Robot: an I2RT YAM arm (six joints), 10 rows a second.
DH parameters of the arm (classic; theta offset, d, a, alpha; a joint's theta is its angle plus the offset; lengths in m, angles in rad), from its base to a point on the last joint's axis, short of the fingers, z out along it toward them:
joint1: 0 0.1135 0.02 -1.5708
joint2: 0 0 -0.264 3.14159
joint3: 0.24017 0 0.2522 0
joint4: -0.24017 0 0.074 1.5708
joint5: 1.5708 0 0 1.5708
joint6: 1.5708 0.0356 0 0
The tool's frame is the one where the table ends.
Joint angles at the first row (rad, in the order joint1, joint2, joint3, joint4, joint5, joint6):
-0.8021, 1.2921, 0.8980, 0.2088, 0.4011, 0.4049
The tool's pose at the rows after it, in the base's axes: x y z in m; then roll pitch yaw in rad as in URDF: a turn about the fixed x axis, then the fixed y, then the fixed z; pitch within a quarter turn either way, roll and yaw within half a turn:
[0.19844, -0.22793, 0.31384, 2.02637, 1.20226, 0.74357]
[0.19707, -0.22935, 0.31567, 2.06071, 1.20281, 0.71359]
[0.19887, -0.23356, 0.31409, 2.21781, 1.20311, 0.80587]
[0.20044, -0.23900, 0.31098, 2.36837, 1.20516, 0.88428]
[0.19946, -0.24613, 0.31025, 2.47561, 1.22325, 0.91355]
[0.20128, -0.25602, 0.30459, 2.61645, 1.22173, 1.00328]
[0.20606, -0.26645, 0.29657, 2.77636, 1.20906, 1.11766]
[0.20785, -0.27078, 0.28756, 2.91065, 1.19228, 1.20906]
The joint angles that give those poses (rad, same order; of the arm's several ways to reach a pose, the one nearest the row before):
-0.8036, 1.2929, 0.9140, 0.2023, 0.4462, 0.4107
-0.8038, 1.2967, 0.9309, 0.1710, 0.5070, 0.4235
-0.8038, 1.3216, 0.9677, 0.0953, 0.5599, 0.4378
-0.8067, 1.3524, 1.0014, 0.0315, 0.6185, 0.4508
-0.8189, 1.3799, 1.0309, -0.0032, 0.6819, 0.4478
-0.8331, 1.4247, 1.0627, -0.0394, 0.7115, 0.4509
-0.8413, 1.4816, 1.1021, -0.0841, 0.7388, 0.4591
-0.8435, 1.5147, 1.1166, -0.1262, 0.7691, 0.4732

